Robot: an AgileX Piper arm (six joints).
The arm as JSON. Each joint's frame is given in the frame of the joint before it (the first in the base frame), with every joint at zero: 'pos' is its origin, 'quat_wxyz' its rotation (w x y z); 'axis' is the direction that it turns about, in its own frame. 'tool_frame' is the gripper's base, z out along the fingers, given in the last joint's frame.
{
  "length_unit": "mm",
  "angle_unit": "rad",
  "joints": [
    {
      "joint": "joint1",
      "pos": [
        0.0,
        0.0,
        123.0
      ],
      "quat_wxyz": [
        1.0,
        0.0,
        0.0,
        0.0
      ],
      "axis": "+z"
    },
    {
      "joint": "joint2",
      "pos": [
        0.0,
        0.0,
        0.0
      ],
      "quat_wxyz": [
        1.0,
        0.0,
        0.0,
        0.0
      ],
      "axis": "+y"
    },
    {
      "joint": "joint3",
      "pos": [
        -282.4,
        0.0,
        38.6
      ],
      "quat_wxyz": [
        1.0,
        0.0,
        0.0,
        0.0
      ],
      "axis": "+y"
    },
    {
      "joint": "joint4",
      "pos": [
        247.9,
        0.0,
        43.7
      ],
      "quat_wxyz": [
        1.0,
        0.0,
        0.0,
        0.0
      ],
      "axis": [
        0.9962,
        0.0,
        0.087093
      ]
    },
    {
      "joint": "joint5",
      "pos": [
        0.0,
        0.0,
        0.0
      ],
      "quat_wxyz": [
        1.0,
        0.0,
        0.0,
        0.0
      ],
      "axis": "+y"
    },
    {
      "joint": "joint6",
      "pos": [
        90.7,
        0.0,
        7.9
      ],
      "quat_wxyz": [
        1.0,
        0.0,
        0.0,
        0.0
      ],
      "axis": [
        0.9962,
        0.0,
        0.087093
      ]
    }
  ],
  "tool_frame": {
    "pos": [
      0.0,
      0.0,
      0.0
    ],
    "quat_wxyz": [
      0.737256,
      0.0,
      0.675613,
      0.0
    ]
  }
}
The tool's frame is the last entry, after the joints.
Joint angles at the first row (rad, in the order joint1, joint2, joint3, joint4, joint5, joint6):
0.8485, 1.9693, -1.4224, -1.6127, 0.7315, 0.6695
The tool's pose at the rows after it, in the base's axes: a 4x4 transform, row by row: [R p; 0 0 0 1], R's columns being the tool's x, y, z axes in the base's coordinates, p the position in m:
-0.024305 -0.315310 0.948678 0.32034; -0.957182 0.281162 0.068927 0.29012; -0.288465 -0.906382 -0.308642 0.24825; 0 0 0 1
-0.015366 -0.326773 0.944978 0.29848; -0.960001 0.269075 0.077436 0.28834; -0.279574 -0.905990 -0.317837 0.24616; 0 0 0 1
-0.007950 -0.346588 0.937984 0.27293; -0.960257 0.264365 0.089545 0.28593; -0.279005 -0.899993 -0.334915 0.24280; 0 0 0 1
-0.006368 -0.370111 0.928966 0.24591; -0.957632 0.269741 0.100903 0.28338; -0.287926 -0.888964 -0.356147 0.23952; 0 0 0 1
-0.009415 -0.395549 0.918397 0.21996; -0.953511 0.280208 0.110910 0.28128; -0.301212 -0.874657 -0.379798 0.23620; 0 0 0 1
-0.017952 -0.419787 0.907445 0.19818; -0.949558 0.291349 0.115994 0.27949; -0.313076 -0.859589 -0.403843 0.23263; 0 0 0 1
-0.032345 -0.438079 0.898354 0.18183; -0.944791 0.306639 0.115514 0.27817; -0.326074 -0.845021 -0.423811 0.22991; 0 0 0 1
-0.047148 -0.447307 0.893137 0.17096; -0.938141 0.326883 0.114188 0.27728; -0.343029 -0.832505 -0.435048 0.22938; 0 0 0 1
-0.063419 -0.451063 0.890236 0.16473; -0.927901 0.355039 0.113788 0.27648; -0.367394 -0.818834 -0.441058 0.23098; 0 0 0 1
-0.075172 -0.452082 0.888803 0.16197; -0.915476 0.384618 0.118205 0.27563; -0.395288 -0.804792 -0.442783 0.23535; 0 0 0 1
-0.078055 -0.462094 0.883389 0.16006; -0.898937 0.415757 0.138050 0.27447; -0.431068 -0.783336 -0.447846 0.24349; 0 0 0 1
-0.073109 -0.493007 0.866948 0.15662; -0.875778 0.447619 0.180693 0.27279; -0.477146 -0.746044 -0.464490 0.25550; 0 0 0 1
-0.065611 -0.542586 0.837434 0.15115; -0.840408 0.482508 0.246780 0.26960; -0.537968 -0.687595 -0.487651 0.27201; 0 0 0 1
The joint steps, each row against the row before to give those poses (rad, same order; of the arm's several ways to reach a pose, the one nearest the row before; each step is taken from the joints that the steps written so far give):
0.0330, -0.0381, 0.0626, -0.0052, 0.0286, 0.0165
0.0425, -0.0476, 0.0798, -0.0028, 0.0270, 0.0261
0.0530, -0.0522, 0.0870, 0.0109, 0.0281, 0.0317
0.0620, -0.0511, 0.0808, 0.0277, 0.0322, 0.0327
0.0660, -0.0436, 0.0668, 0.0398, 0.0331, 0.0301
0.0600, -0.0313, 0.0492, 0.0442, 0.0304, 0.0248
0.0482, -0.0201, 0.0312, 0.0412, 0.0270, 0.0225
0.0336, -0.0142, 0.0163, 0.0298, 0.0213, 0.0218
0.0194, -0.0122, 0.0060, 0.0213, 0.0134, 0.0222
0.0077, -0.0148, -0.0020, 0.0145, 0.0041, 0.0142
0.0018, -0.0259, -0.0066, 0.0186, -0.0134, 0.0002
0.0009, -0.0417, -0.0099, 0.0385, -0.0367, -0.0201
0.0000, -0.0593, -0.0131, 0.0650, -0.0565, -0.0388

